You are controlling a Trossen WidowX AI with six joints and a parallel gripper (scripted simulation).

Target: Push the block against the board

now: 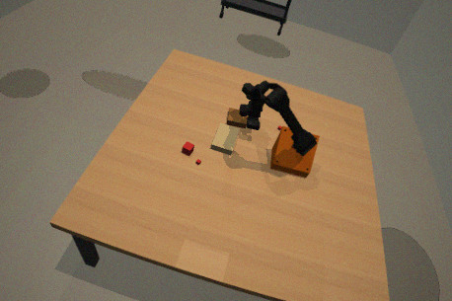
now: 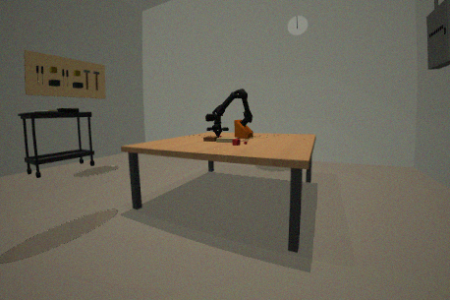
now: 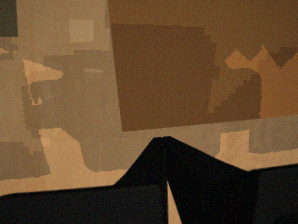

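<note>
Right now the brown square block is 8 cm ahead of my gripper tip, 2 cm to the right of it and 1 cm above it. From my gripper tip the other things lie so: pale wooden board (16 cm to the left, 8 cm ahead, 1 cm above).
</note>
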